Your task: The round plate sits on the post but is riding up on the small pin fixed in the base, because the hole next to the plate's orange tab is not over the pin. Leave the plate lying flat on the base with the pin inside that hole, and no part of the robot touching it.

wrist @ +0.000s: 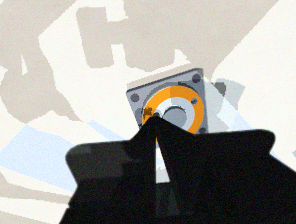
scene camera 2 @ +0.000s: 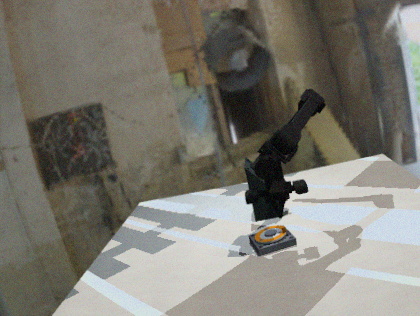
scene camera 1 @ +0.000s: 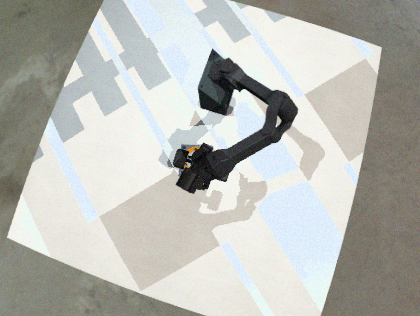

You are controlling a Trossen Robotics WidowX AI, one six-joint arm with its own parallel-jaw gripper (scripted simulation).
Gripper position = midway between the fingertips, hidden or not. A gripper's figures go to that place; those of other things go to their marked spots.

My gripper (wrist: 153,120): 11 cm from the lens. A round plate (wrist: 175,95) is 17 cm from the lens. A grey square base (wrist: 137,97): 17 cm from the lens.
